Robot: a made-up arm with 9 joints.
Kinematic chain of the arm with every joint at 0, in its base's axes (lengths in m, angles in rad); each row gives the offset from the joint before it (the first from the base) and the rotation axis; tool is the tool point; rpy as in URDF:
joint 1: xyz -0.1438 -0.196 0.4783 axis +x
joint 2: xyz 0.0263 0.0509 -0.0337 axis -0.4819 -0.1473 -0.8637
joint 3: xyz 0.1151 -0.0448 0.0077 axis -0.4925 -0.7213 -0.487
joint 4: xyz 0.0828 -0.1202 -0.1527 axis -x
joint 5: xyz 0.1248 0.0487 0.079 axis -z
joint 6: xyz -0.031 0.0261 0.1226 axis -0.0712 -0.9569 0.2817
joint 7: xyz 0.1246 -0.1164 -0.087 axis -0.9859 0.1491 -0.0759
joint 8: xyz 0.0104 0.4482 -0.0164 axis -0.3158 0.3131 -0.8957
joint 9: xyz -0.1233 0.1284 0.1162 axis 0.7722 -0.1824 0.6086
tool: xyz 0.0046 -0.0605 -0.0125 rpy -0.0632 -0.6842 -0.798
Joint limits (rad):
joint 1: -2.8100..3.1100
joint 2: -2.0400..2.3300
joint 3: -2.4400..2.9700
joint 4: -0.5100..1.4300
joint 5: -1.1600..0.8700
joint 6: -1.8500..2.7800
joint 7: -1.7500..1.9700
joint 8: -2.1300..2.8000
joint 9: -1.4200..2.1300
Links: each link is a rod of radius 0.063 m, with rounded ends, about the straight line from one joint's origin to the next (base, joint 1, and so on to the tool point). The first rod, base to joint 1, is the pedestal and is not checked.
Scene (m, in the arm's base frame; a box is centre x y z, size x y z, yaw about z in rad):
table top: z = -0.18
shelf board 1: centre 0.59 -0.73 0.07 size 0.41 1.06 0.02 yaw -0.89
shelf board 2: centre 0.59 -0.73 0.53 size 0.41 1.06 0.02 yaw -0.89
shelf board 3: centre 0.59 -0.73 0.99 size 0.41 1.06 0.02 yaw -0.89
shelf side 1: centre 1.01 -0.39 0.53 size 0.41 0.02 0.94 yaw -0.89
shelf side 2: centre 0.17 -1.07 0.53 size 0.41 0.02 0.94 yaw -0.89
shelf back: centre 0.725 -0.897 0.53 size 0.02 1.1 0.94 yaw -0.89
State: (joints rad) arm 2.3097 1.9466 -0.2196 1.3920 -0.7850 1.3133 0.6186 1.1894 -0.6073
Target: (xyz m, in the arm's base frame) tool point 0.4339 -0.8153 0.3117
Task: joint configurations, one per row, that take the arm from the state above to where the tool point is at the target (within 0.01 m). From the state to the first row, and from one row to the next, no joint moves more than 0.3 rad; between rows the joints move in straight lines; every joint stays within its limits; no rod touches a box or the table.
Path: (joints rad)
1: 2.2373 2.0424 -0.1316 1.1149 -0.8220 1.5948 0.5311 1.4468 -0.5530
2: 2.1648 2.1383 -0.0436 0.8379 -0.8590 1.8763 0.4435 1.7043 -0.4986
3: 2.0924 2.2342 0.0445 0.5608 -0.8959 2.1577 0.3560 1.9617 -0.4443
4: 2.0200 2.3300 0.1325 0.2837 -0.9329 2.4392 0.2684 2.2192 -0.3900
5: 1.8321 2.2179 0.1238 0.2528 -0.7926 2.3203 0.5610 2.0432 -0.4573
6: 1.6441 2.1057 0.1151 0.2220 -0.6522 2.2014 0.8536 1.8672 -0.5246
7: 1.4562 1.9936 0.1064 0.1911 -0.5119 2.0825 1.1462 1.6913 -0.5920
8: 1.2682 1.8814 0.0977 0.1602 -0.3716 1.9636 1.4388 1.5153 -0.6593

